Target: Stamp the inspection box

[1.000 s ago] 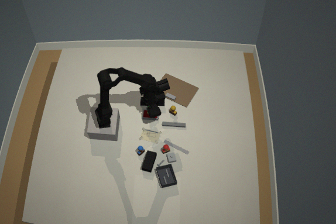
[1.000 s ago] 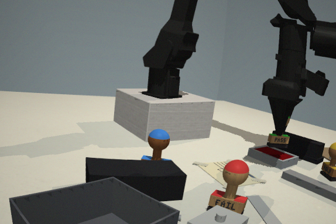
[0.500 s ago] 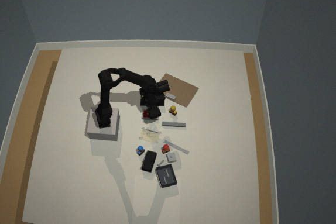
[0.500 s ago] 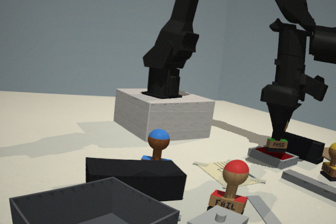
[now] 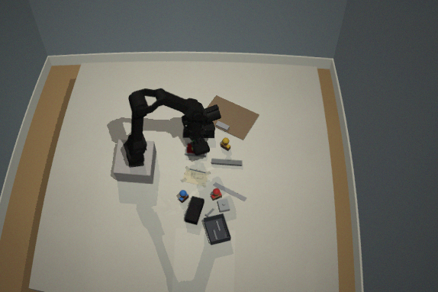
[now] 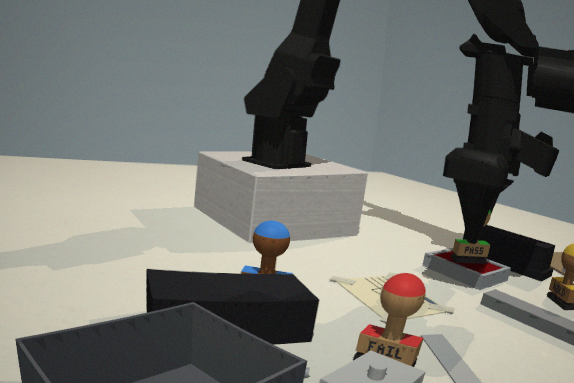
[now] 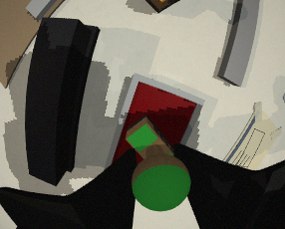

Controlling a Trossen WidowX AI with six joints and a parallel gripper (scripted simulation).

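Now: the pass stamp right at my gripper tip. From my gripper tip the other things lie so: yellow stamp: 130 mm ahead, 20 mm below; then red ink pad: 40 mm below; then long black block: 80 mm to the left, 30 mm below, 20 mm ahead.
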